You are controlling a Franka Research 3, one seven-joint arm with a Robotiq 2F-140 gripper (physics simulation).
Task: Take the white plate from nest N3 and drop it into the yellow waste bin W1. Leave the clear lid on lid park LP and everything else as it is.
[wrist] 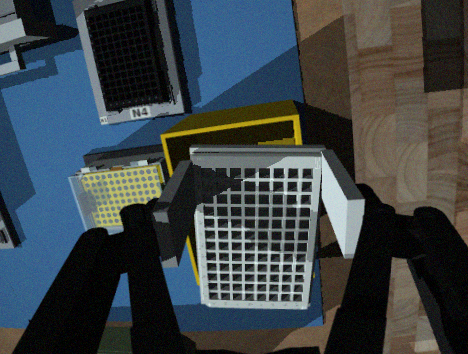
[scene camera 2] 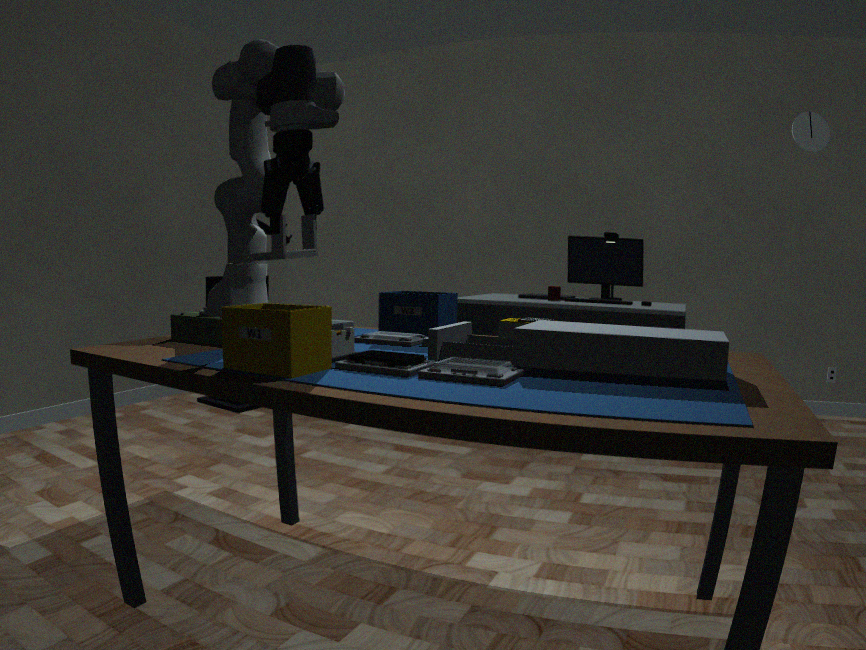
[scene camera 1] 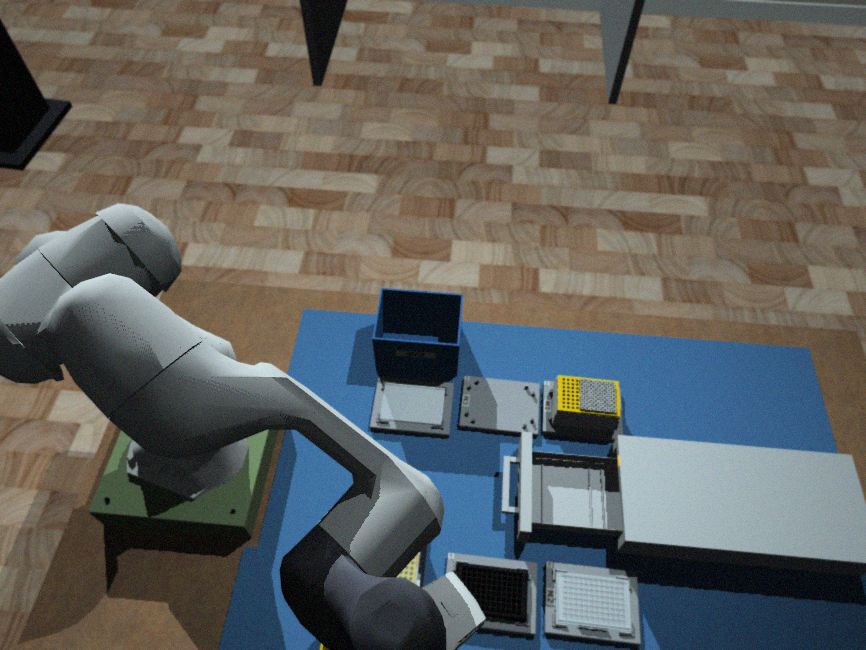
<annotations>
The gripper shows in the wrist view and in scene camera 2. The same spot on the gripper: [wrist: 76, 306] is [scene camera 2: 316, 187].
</annotations>
